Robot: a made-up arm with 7 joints.
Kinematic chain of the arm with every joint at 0, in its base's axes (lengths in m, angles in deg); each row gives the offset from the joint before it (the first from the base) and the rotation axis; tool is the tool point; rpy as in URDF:
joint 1: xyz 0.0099 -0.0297 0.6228 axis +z
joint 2: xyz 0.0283 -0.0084 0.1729 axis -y
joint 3: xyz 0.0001 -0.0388 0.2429 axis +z
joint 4: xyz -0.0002 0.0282 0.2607 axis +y
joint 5: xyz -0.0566 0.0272 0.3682 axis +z
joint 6: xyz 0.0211 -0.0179 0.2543 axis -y
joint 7: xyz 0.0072 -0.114 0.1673 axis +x
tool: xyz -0.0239 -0.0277 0.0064 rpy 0 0 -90
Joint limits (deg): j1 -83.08..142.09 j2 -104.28..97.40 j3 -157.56..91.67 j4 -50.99..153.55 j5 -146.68..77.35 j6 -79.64..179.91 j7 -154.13..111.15
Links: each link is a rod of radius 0.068 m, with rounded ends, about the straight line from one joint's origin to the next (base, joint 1, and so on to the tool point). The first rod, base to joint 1, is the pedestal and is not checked.
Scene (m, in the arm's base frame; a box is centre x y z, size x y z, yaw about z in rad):
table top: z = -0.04
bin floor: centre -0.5 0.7 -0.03 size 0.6 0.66 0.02 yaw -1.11
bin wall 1: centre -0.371 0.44 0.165 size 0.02 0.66 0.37 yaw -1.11
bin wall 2: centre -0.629 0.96 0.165 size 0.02 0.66 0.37 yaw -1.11
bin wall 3: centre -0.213 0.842 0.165 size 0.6 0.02 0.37 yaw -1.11
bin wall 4: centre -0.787 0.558 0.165 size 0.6 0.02 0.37 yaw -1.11
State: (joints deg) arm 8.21 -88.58 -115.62 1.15 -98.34 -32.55 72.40
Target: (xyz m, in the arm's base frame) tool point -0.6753 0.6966 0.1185
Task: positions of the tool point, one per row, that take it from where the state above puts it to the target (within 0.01 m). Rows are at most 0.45 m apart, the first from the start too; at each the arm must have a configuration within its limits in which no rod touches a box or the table.
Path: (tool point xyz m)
1: 1.0628 0.6797 0.7107
2: 0.7384 0.9652 0.6753
3: 0.3449 1.1093 0.6416
4: -0.0585 1.1007 0.6106
5: -0.4143 0.9519 0.5834
6: -0.6753 0.6966 0.5604
7: -0.6989 0.7128 0.4101
8: -0.6987 0.7113 0.2588
9: -0.6752 0.6966 0.1185

